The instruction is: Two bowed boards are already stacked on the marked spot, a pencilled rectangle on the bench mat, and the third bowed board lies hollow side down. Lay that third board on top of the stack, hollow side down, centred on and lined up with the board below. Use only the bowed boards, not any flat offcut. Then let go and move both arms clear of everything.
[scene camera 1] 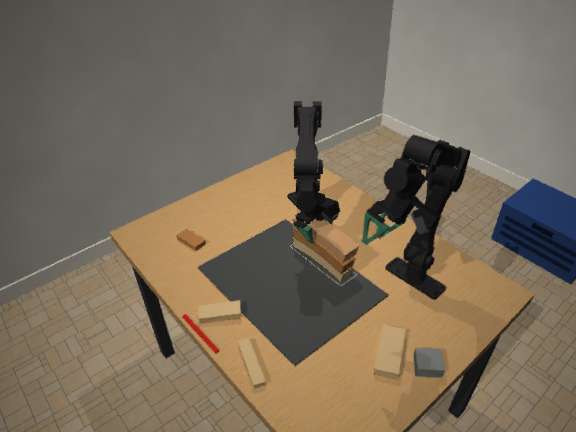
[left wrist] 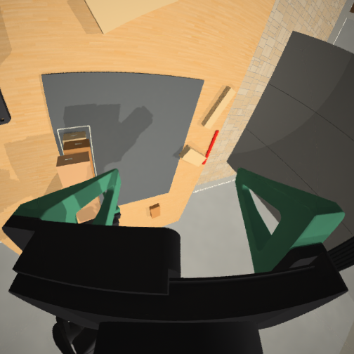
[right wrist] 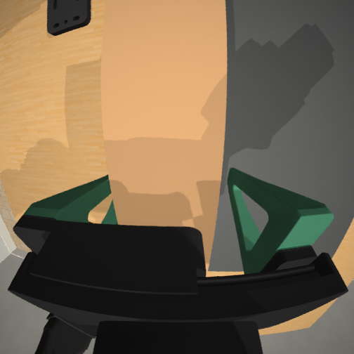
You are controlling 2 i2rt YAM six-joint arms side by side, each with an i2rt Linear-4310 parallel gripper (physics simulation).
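Frame: origin at the left arm's base, x up, y left, z back, level; metres.
Where they show: left gripper, fingertip midpoint: (scene camera 1: 371,239); right gripper, fingertip midpoint: (scene camera 1: 319,236); left arm's base at its link origin: (scene camera 1: 414,278).
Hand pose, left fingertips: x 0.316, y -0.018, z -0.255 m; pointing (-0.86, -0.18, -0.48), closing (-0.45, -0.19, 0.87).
Things, the pixels of their centre, and the offset from my left fingertips. "spot": a spot on its surface instead. Level surfaces: height alone.
- third bowed board at the middle of its body: (scene camera 1: 324,236) dy -0.247, dx -0.205, dz +0.103 m
- middle bowed board at a spot on its surface: (scene camera 1: 347,265) spot: dy -0.130, dx -0.240, dz +0.083 m
- bottom bowed board at a spot on its surface: (scene camera 1: 346,276) spot: dy -0.138, dx -0.301, dz +0.093 m
- pencilled rectangle at a spot on its surface: (scene camera 1: 319,263) spot: dy -0.237, dx -0.297, dz +0.071 m
- bench mat at its surface level: dx -0.310 m
- red stick at the middle of its body: (scene camera 1: 200,332) dy -0.290, dx -0.313, dz -0.375 m
- grey block at the middle of its body: (scene camera 1: 428,362) dy +0.237, dx -0.298, dz +0.004 m
- small brown block at the middle of its body: (scene camera 1: 191,239) dy -0.646, dx -0.307, dz -0.162 m
The third bowed board (scene camera 1: 336,239) (left wrist: 75,172) (right wrist: 160,100) lies hollow side down on top of the middle bowed board (scene camera 1: 347,265) (left wrist: 77,145), which rests on the bottom bowed board (scene camera 1: 346,276) (left wrist: 75,135). It runs along the stack and looks roughly lined up; exact centring cannot be told. The stack stands inside the pencilled rectangle (scene camera 1: 316,265) (left wrist: 92,145). My right gripper (scene camera 1: 316,231) (right wrist: 177,174) is open around the third board's far end, fingers on either side, with a gap at the right finger in the right wrist view. My left gripper (scene camera 1: 376,235) (left wrist: 177,174) is open and empty, above the table right of the stack.
On the table around the bench mat (scene camera 1: 260,285) (left wrist: 165,110) lie pale flat blocks (scene camera 1: 219,311) (scene camera 1: 251,362) (scene camera 1: 390,351), a red stick (scene camera 1: 200,333), a grey block (scene camera 1: 429,362) and a small brown block (scene camera 1: 191,239). A blue cabinet (scene camera 1: 545,210) stands on the floor at the right.
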